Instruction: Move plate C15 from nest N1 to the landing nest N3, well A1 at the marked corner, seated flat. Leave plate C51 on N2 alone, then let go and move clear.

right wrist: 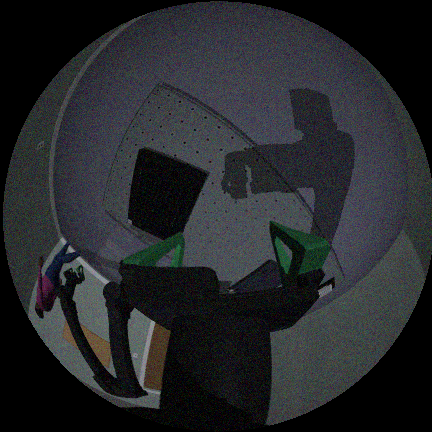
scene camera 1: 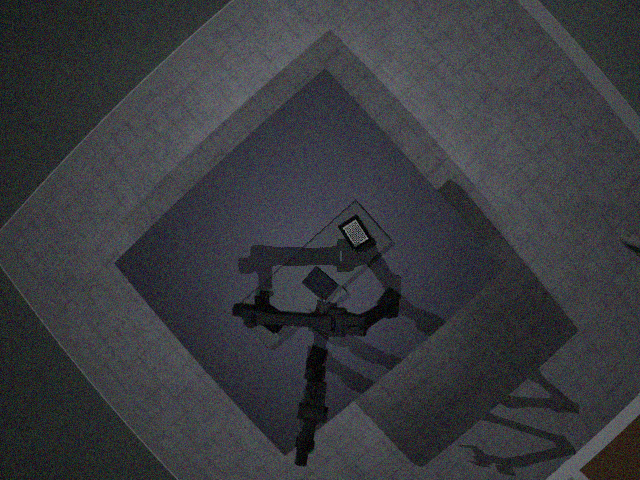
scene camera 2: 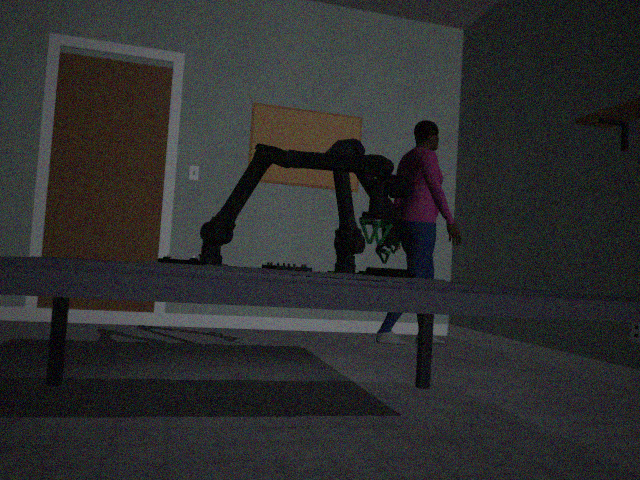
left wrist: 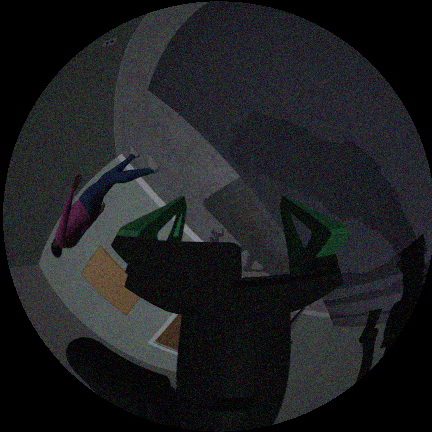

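Note:
A dark plate (scene camera 2: 390,271) (right wrist: 167,192) lies flat at one end of the pegboard. A pale patterned plate in a black surround (scene camera 1: 355,232) (right wrist: 326,288) sits near the other end. Between them is a dark blue, low nest-like block (scene camera 1: 320,282) (right wrist: 260,276). Labels and well A1 are unreadable, so I cannot tell which is C15 or C51. My right gripper (scene camera 2: 376,240) (right wrist: 224,231) is open and empty above the board, mostly hidden by its arm in scene camera 1. My left gripper (scene camera 2: 388,253) (left wrist: 233,199) is open and empty; no plate shows between its fingers.
The pegboard (scene camera 1: 286,289) (right wrist: 200,135) lies on the large table (scene camera 1: 217,206). Arm shadows cross both. In the right wrist view the left arm (right wrist: 80,330) stands at lower left. A person in pink (scene camera 2: 421,180) (left wrist: 75,220) stands beyond the table.

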